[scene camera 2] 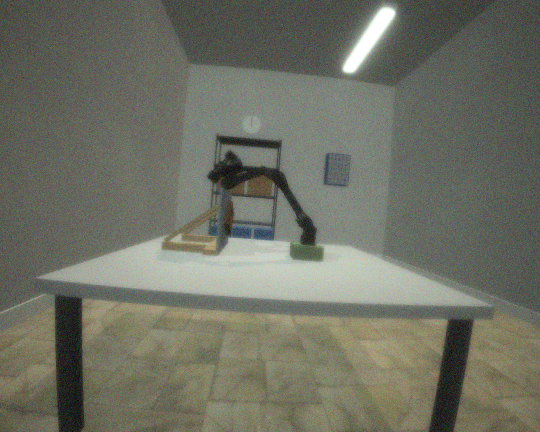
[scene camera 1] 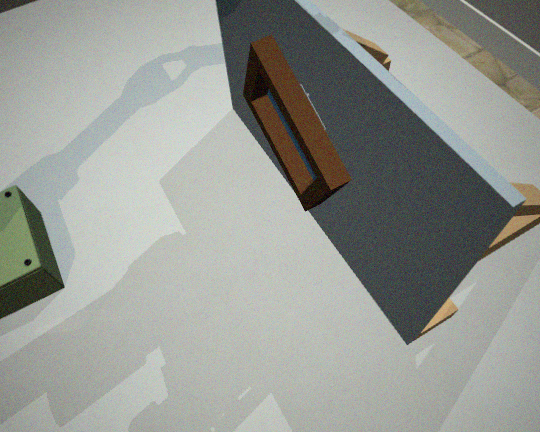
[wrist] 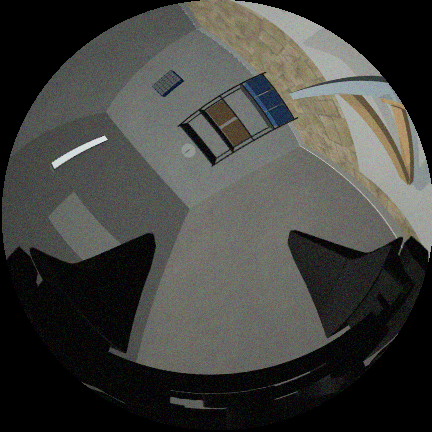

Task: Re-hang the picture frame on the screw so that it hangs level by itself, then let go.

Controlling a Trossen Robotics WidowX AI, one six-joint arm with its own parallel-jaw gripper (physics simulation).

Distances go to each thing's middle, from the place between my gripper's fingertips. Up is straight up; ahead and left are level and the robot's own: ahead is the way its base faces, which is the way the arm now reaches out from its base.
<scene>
Now: hand 29 cm above the brown picture frame [scene camera 1: 284, 112], 6 cm to the right of it and 6 cm past it.
</scene>
